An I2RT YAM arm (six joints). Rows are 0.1 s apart.
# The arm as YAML. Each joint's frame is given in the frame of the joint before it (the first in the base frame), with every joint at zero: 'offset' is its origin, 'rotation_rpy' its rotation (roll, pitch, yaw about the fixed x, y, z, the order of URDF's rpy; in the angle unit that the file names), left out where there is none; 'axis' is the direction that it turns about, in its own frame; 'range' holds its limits. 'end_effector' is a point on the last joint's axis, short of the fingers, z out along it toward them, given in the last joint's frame.
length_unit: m
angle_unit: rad
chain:
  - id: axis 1
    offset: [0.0, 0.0, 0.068]
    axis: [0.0, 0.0, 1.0]
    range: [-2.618, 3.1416]
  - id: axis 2
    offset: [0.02, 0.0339, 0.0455]
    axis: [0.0, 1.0, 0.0]
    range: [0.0, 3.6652]
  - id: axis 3
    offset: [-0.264, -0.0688, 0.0]
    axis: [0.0, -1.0, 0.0]
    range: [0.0, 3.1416]
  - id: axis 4
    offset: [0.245, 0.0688, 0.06]
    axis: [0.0, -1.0, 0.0]
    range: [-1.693, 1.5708]
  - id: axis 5
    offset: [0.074, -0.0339, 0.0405]
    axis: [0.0, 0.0, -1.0]
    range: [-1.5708, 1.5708]
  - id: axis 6
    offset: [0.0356, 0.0, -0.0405]
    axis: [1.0, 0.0, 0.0]
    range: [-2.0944, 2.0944]
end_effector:
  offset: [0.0, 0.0, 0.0]
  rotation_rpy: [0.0, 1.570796, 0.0]
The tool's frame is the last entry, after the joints.
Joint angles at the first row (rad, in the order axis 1, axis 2, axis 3, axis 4, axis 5, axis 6):
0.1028 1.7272 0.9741 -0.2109 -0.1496 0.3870
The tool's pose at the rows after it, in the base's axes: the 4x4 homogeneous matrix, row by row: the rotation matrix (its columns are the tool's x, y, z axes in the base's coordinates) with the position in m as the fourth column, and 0 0 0 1 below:
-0.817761 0.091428 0.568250 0.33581; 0.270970 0.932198 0.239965 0.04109; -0.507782 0.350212 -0.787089 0.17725; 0 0 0 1
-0.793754 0.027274 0.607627 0.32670; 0.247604 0.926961 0.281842 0.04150; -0.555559 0.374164 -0.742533 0.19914; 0 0 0 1
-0.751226 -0.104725 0.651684 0.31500; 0.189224 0.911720 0.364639 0.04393; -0.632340 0.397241 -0.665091 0.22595; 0 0 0 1
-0.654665 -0.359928 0.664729 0.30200; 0.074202 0.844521 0.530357 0.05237; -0.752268 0.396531 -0.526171 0.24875; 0 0 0 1
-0.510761 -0.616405 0.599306 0.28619; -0.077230 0.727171 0.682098 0.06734; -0.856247 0.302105 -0.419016 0.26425; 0 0 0 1
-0.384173 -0.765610 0.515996 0.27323; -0.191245 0.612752 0.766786 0.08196; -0.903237 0.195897 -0.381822 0.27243; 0 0 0 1
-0.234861 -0.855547 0.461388 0.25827; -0.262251 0.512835 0.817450 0.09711; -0.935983 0.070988 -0.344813 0.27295; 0 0 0 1
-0.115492 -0.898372 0.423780 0.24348; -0.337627 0.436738 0.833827 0.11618; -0.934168 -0.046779 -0.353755 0.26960; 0 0 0 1
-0.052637 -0.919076 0.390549 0.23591; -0.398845 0.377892 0.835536 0.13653; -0.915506 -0.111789 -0.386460 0.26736; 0 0 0 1
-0.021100 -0.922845 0.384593 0.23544; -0.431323 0.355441 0.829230 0.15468; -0.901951 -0.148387 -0.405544 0.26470; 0 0 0 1
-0.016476 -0.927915 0.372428 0.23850; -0.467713 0.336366 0.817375 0.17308; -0.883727 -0.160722 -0.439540 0.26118; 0 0 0 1
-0.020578 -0.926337 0.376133 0.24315; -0.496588 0.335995 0.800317 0.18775; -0.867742 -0.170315 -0.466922 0.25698; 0 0 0 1
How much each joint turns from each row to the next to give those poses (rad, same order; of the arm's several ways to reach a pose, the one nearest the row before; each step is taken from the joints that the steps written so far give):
0.0000 -0.0551 -0.0008 -0.0180 -0.0318 -0.0195
0.0000 -0.0815 -0.0115 -0.0069 -0.0384 -0.0250
0.0029 -0.0970 -0.0127 0.0108 -0.0785 -0.0590
0.0140 -0.0894 -0.0368 0.0880 -0.1653 -0.1129
0.0415 -0.0696 -0.0297 0.0502 -0.1516 -0.1636
0.0501 -0.0391 -0.0055 -0.0159 -0.0813 -0.1462
0.0628 -0.0433 -0.0442 0.0439 -0.0270 -0.1156
0.0879 -0.0280 -0.0319 0.0092 0.0423 -0.1068
0.0863 0.0122 0.0097 -0.0207 0.0580 -0.0659
0.0655 0.0373 0.0179 0.0155 0.0609 -0.0189
0.0550 0.0578 0.0393 -0.0094 0.0524 -0.0107
0.0373 0.0550 0.0346 0.0001 0.0504 -0.0010

